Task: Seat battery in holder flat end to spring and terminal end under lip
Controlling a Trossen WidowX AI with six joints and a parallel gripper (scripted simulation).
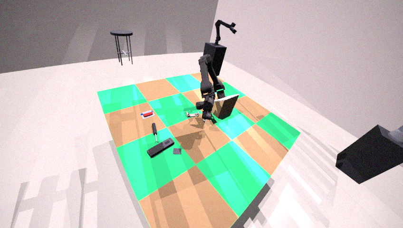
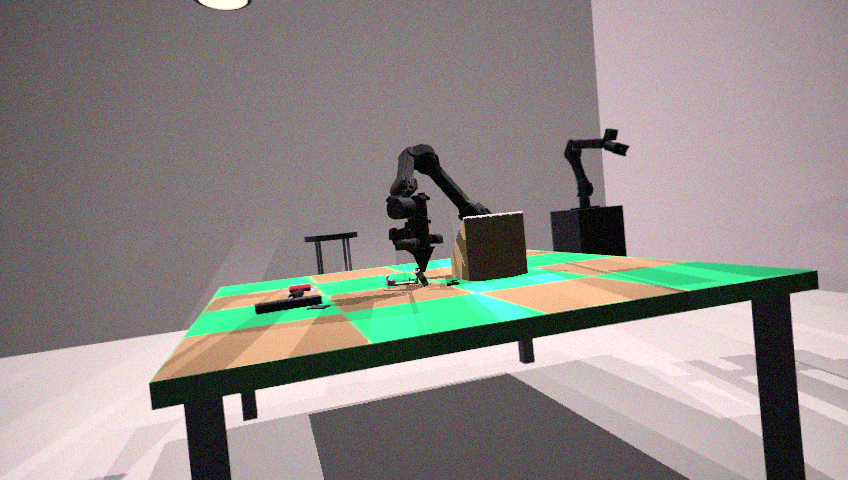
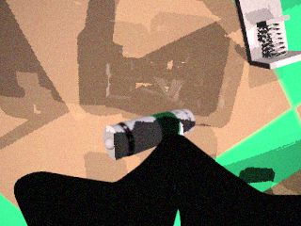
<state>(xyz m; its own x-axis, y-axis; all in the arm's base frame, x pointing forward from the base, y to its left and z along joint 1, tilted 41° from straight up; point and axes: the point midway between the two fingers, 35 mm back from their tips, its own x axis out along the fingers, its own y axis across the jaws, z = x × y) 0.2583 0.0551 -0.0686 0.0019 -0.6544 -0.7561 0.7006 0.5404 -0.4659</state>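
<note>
The battery is 1 cm to the left of my gripper tip, 1 cm below it and 1 cm ahead of it. From my gripper tip the other things lie so: small dark block 31 cm ahead, 11 cm to the left, 4 cm below; then screwdriver 36 cm ahead, 7 cm to the right, 3 cm below; then remote 37 cm ahead, 4 cm to the left, 2 cm below.
</note>
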